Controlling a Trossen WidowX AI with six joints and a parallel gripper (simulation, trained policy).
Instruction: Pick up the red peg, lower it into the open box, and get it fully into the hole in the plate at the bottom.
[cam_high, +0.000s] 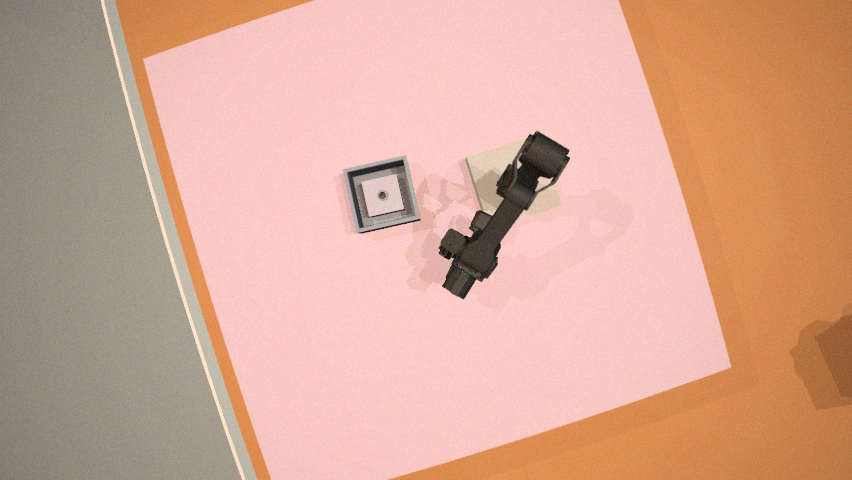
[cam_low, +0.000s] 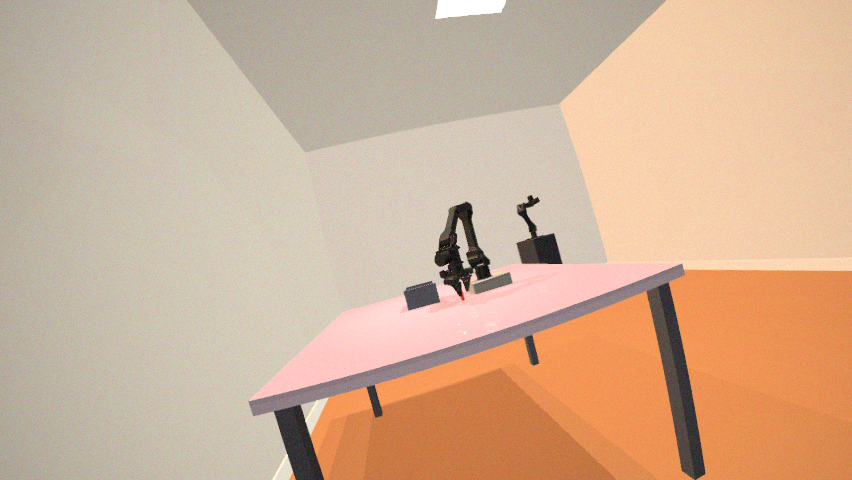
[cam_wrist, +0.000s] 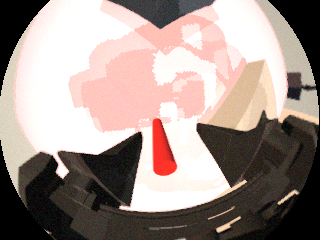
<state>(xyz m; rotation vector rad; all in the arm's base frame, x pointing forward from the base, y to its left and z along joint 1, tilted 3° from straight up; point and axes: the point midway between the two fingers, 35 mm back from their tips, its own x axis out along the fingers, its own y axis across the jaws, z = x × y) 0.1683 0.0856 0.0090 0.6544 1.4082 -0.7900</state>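
The red peg is 10 mm ahead of my gripper tip and 20 mm above it. From my gripper tip the other things lie so: grey box (130 mm ahead, 220 mm to the right); plate (130 mm ahead, 220 mm to the right, 20 mm above).
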